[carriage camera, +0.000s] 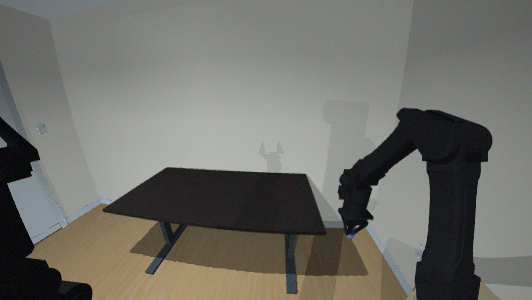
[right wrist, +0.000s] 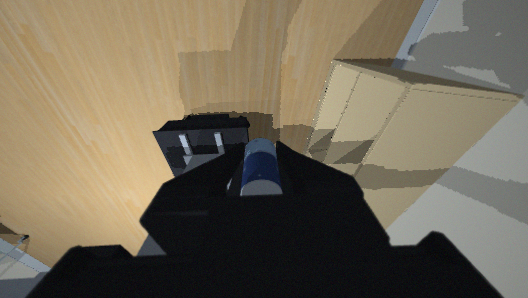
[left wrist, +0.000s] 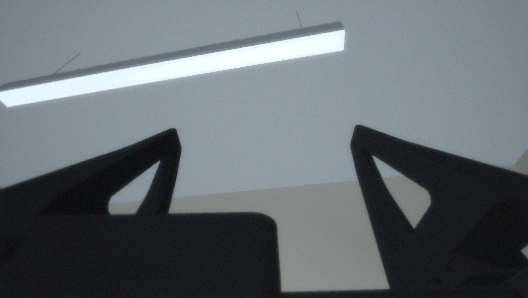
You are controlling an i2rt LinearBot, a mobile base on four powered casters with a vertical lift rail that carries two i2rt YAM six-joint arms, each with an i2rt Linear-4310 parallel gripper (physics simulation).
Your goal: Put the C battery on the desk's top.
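Places are measured from the left arm's base along level axes (x left, y back, z up), in centimetres.
Pixels of known places: left gripper, fingertip midpoint: (left wrist: 265, 136); right gripper, fingertip midpoint: (carriage camera: 349, 233) (right wrist: 260, 148).
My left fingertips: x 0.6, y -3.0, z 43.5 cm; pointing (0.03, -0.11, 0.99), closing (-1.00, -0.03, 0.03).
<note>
Behind a point stands the place of what it marks.
The C battery (carriage camera: 352, 232) @[z -2.0, x -66.5, y -29.1 cm] (right wrist: 261, 167) @[z -1.4, x -67.1, y -31.6 cm], blue with pale ends, is between the fingers of my right gripper (carriage camera: 353, 231) @[z -4.5, x -67.0, y -30.9 cm] (right wrist: 260, 148) @[z -4.5, x -67.0, y -30.9 cm], which is shut on it. In the carriage camera it hangs in the air to the right of the desk's right front corner. The desk (carriage camera: 215, 200) @[z -29.2, x -1.6, y -88.9 cm] has a dark brown top and grey metal legs and stands ahead, left of the right gripper. My left gripper (left wrist: 265, 136) @[z 43.5, x 0.6, y -3.0 cm] is open, with its fingers wide apart and pointing up at the ceiling. Its fingertips do not show in the carriage camera.
A light wooden shelf unit (right wrist: 425, 125) @[z -40.2, x -121.8, y -12.4 cm] stands at the right in the right wrist view. The robot's black base (right wrist: 202, 137) @[z -71.3, x -33.8, y 5.9 cm] shows on the wood floor (right wrist: 100, 100) @[z -101.3, x 37.8, y -8.4 cm]. Walls stand behind the desk, and a door (carriage camera: 35, 210) @[z -65.0, x 216.8, y -107.1 cm] is at the far left. A ceiling lamp (left wrist: 200, 65) @[z 106.5, x 22.8, y -28.8 cm] hangs above.
</note>
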